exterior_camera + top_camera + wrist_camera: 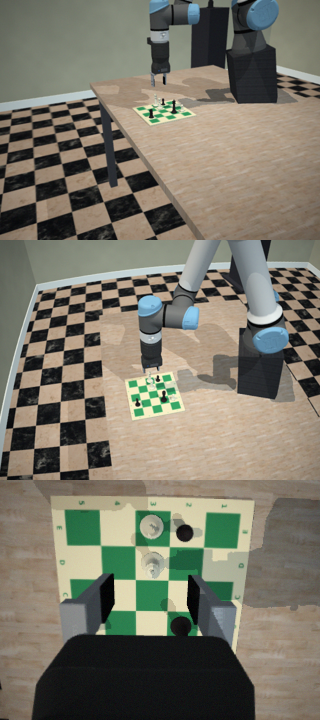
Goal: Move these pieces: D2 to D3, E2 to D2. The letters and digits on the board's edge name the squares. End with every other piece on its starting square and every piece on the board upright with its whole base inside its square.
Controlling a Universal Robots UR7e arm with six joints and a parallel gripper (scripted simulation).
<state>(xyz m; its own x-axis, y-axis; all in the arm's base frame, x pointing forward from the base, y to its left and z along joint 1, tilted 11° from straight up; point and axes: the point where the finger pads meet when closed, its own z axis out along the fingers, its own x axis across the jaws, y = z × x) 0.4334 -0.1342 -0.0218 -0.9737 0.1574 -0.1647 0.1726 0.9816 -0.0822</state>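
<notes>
Now: the tall white piece 10 cm below my hand, 4 cm to the right of it and 1 cm behind it. The rest, counted from my hand: black pawn: 12 cm below, 4 cm behind, 3 cm to the right; green-and-cream board: 13 cm below, 4 cm to the left, 1 cm ahead; small white piece: 12 cm below, 9 cm to the left, 6 cm behind.
</notes>
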